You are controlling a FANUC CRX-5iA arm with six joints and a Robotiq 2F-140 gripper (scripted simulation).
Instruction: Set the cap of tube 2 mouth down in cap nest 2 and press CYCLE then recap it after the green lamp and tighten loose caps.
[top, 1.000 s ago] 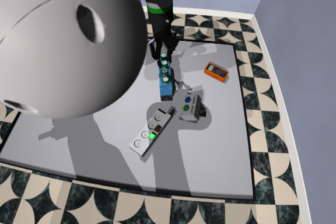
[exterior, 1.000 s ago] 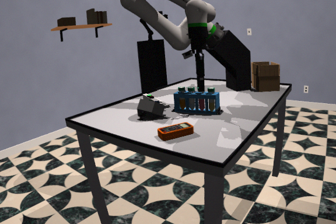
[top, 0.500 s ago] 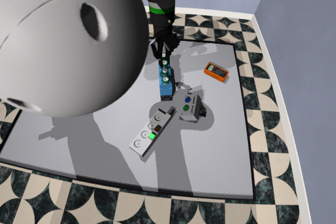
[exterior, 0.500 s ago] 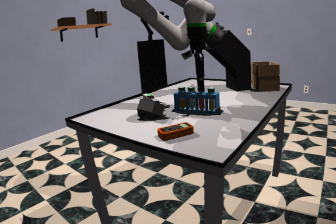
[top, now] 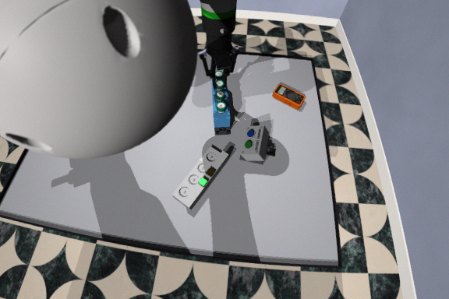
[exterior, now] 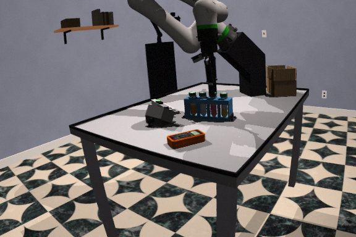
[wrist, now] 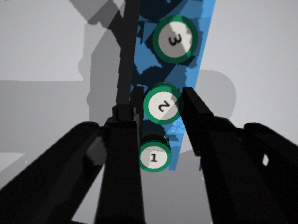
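Right now my hand is 3 cm above the cap. The rest, counted from my hand: green ready key 9 cm ahead, 24 cm to the right, 8 cm below; blue cycle key 10 cm ahead, 19 cm to the right, 8 cm below; key housing 11 cm ahead, 22 cm to the right, 9 cm below.
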